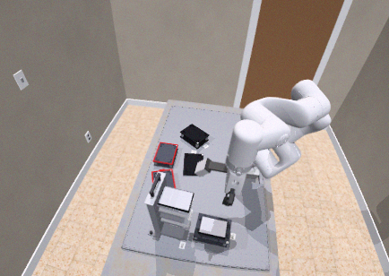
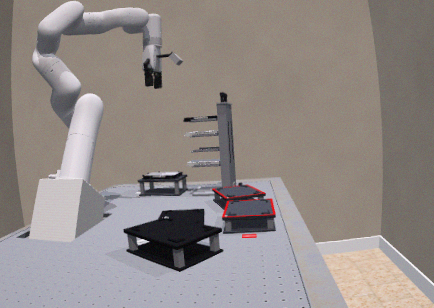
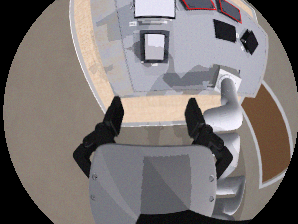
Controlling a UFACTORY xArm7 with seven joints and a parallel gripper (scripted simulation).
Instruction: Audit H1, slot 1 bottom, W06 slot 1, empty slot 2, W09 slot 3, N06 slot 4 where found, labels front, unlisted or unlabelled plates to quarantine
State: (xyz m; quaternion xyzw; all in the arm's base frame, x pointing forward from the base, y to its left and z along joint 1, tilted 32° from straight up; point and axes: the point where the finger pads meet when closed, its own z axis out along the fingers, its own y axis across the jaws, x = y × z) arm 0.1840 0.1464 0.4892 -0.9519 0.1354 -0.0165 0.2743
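Now: the grey plate 350 mm below my hand and 10 mm ahead of it. The rest, counted from my hand: plate hotel H1 (260 mm below, 260 mm ahead, 70 mm to the right); pale plate (200 mm below, 180 mm ahead, 50 mm to the right).
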